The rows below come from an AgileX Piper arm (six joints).
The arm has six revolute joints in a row. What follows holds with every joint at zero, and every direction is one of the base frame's.
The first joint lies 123 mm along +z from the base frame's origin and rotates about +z.
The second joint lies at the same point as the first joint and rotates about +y.
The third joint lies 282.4 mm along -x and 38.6 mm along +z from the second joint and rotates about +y.
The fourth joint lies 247.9 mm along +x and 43.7 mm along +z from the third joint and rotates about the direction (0.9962, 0, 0.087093).
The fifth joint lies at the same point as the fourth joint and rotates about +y.
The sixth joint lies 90.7 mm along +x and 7.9 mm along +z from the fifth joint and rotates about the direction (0.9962, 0, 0.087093).
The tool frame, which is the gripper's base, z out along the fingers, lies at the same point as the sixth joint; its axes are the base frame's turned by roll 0, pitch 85.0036 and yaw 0 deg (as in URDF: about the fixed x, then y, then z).
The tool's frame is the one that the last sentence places.
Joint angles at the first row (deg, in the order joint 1, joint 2, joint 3, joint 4, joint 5, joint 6):
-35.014, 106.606, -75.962, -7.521, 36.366, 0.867
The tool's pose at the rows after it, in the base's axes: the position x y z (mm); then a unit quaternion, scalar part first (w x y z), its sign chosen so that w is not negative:
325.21 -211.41 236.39 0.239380 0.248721 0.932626 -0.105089
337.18 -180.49 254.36 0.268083 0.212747 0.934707 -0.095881
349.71 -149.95 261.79 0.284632 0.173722 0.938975 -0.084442
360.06 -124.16 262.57 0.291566 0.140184 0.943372 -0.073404
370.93 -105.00 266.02 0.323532 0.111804 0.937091 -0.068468
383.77 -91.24 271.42 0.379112 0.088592 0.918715 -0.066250
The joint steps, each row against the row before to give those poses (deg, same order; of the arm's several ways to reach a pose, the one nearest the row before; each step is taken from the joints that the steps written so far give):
2.739, -3.486, -0.002, 2.288, 1.434, -0.001
4.763, -2.658, 0.002, 0.769, -0.203, 0.001
4.899, -1.062, -0.001, 0.342, -0.429, -0.002
4.152, -0.065, 0.000, 0.172, -0.404, 0.001
3.165, 0.000, 0.001, 0.000, -3.649, 0.001
2.324, 0.287, 0.001, 0.001, -6.969, -0.001

